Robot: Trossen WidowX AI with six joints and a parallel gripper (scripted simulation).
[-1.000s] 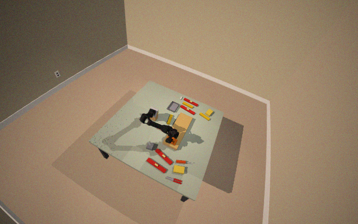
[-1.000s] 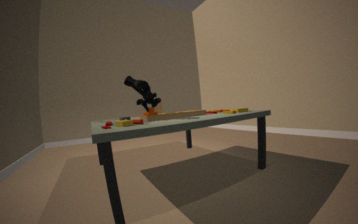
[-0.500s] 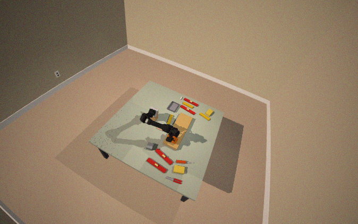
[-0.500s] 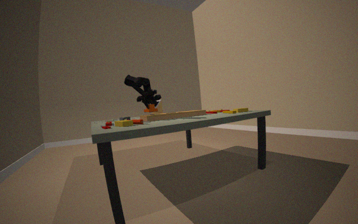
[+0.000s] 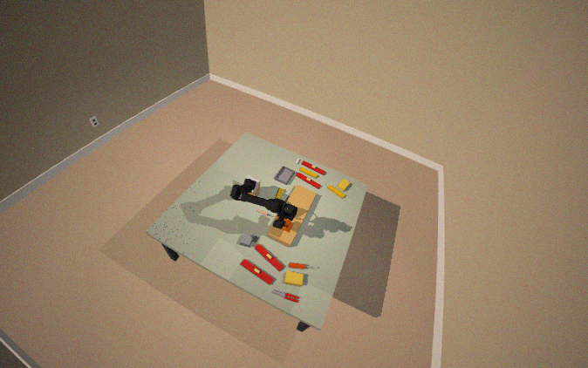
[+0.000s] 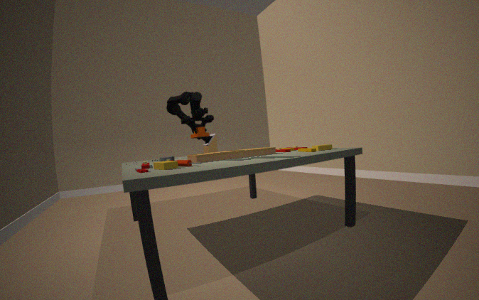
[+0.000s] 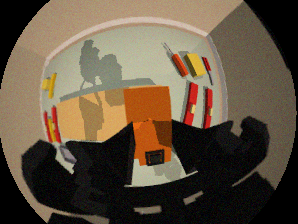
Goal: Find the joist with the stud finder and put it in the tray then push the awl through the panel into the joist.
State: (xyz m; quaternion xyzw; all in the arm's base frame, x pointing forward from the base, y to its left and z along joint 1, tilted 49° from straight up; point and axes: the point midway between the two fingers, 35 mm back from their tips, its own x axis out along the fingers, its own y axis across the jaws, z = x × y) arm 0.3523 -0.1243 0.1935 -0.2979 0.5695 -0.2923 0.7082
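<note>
My gripper tip is 2 cm past the orange stud finder and 2 cm below it. From my gripper tip the other things lie so: grey tray: 19 cm behind, 54 cm to the left, 15 cm below; grey block: 20 cm behind, 15 cm to the right, 14 cm below; awl: 17 cm behind, 11 cm to the left, 15 cm below.
</note>
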